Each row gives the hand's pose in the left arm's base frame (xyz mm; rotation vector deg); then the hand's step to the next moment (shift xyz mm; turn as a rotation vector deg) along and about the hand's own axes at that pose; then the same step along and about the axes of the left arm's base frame.
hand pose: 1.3 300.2 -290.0 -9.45 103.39 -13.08
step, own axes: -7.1 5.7 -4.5 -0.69 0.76 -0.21
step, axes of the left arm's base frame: -2.6 7.5 6.4 -0.03 0.91 0.51
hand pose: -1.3 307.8 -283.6 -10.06 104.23 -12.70
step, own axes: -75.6 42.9 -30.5 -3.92 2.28 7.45
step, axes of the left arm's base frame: -10.3 61.2 68.1 8.20 2.70 1.27
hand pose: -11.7 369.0 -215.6 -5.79 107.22 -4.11
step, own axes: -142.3 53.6 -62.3 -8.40 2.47 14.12
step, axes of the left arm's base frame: -19.1 68.3 148.2 15.88 3.37 3.52
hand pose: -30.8 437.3 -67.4 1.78 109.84 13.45
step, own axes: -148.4 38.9 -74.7 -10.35 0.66 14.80
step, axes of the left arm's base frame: -20.8 7.0 169.2 17.37 1.44 4.77
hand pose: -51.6 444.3 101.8 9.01 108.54 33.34
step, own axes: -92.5 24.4 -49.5 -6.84 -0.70 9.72
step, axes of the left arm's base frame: -12.0 -29.1 103.0 11.61 -0.06 2.64
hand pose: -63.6 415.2 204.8 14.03 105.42 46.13
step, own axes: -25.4 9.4 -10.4 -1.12 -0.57 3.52
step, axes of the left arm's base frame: -0.5 -10.3 27.1 3.70 0.44 -0.26
